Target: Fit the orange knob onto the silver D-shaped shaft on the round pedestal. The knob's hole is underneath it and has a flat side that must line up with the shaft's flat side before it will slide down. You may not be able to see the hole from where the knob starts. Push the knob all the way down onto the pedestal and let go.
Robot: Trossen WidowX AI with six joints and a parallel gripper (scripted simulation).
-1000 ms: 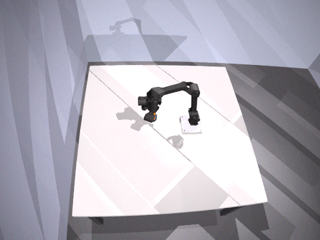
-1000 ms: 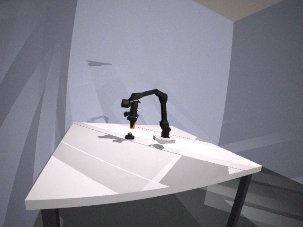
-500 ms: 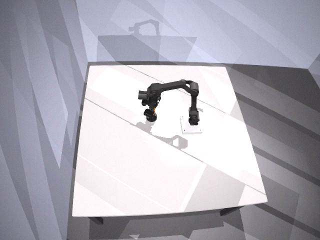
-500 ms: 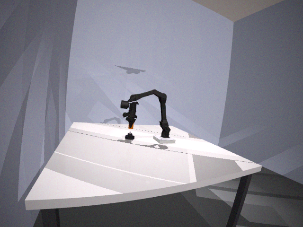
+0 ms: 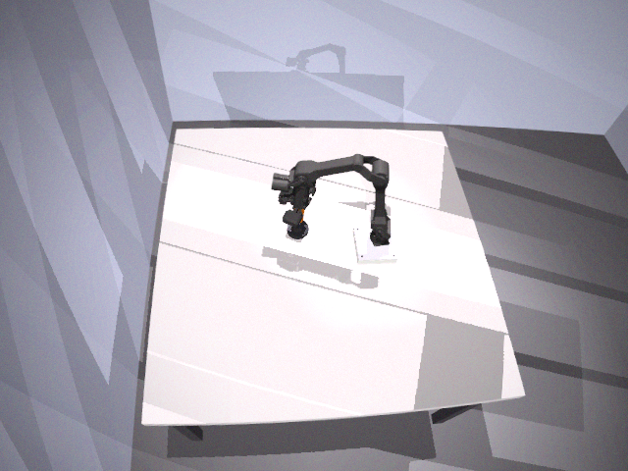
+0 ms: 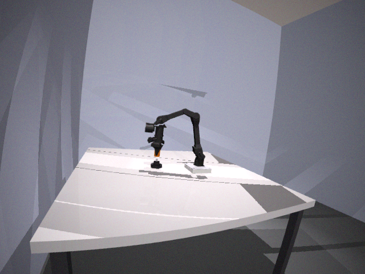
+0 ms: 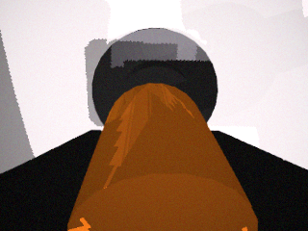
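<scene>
Now: the pedestal 6 cm below my gripper tip. Also, from my gripper tip: orange knob 3 cm above.
</scene>
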